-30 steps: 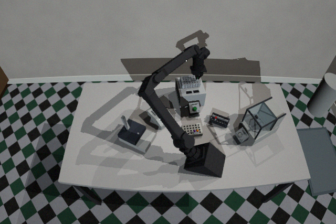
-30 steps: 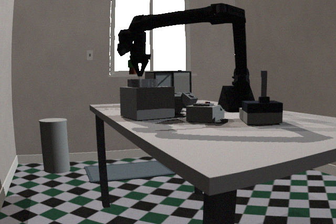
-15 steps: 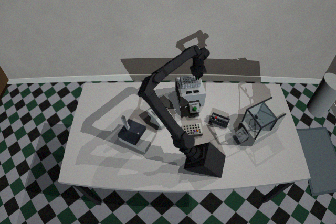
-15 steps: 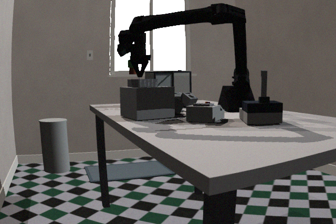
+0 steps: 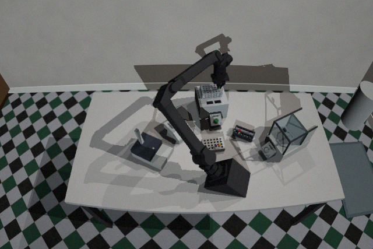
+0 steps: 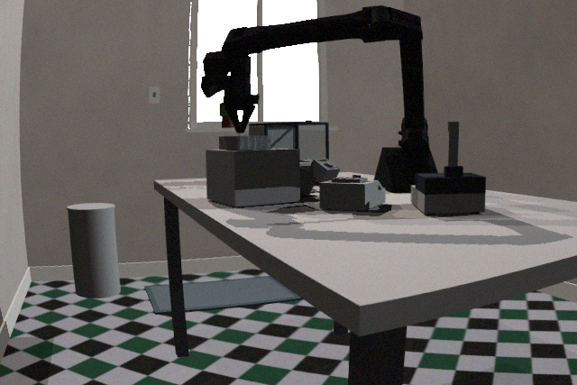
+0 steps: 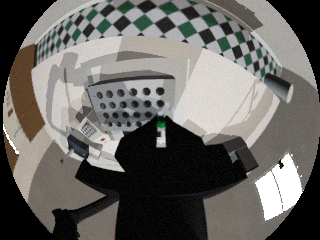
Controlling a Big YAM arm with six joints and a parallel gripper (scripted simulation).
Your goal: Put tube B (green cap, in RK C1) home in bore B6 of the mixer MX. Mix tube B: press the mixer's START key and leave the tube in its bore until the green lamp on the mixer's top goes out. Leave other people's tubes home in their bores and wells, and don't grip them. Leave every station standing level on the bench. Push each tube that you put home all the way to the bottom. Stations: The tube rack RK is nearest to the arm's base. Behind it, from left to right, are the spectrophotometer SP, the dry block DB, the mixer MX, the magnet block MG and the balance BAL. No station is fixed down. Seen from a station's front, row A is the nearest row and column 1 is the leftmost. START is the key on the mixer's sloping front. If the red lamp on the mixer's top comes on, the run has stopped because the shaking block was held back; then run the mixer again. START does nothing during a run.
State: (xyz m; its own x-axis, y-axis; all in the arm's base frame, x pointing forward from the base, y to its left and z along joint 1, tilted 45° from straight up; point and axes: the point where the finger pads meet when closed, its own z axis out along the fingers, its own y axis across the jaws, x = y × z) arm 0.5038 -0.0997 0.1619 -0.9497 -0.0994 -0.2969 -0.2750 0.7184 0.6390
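Now: the tube B 20 mm below my hand. From my hand the other things lie so: bore block 50 mm to the left, 30 mm below; then green start key 170 mm behind, 120 mm below; then magnet block MG 210 mm behind, 180 mm to the right, 160 mm below.
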